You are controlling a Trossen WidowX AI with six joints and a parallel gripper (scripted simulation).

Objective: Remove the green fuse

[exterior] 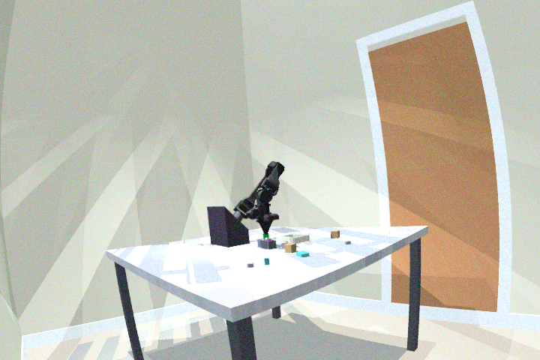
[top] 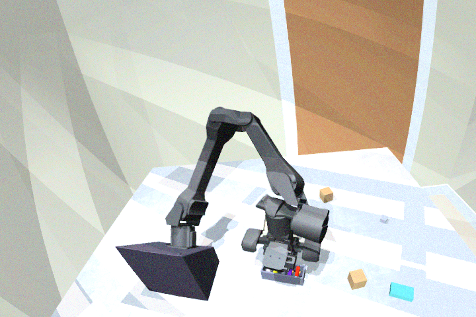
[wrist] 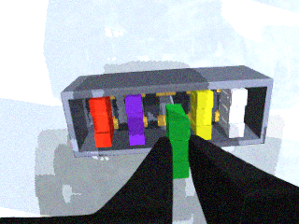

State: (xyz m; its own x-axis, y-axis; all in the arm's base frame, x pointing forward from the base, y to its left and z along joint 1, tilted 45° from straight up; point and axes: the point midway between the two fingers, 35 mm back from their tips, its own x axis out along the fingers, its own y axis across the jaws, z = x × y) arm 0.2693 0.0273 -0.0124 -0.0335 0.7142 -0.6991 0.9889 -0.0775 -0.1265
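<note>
The pale tray lies 2 cm behind my gripper tip, 19 cm to the left of it and 6 cm below it. The rest, counted from my gripper tip: cyan block (31 cm ahead, 5 cm to the right, 6 cm below); tan cube (20 cm ahead, 2 cm to the right, 5 cm below); green fuse (1 cm below).
</note>
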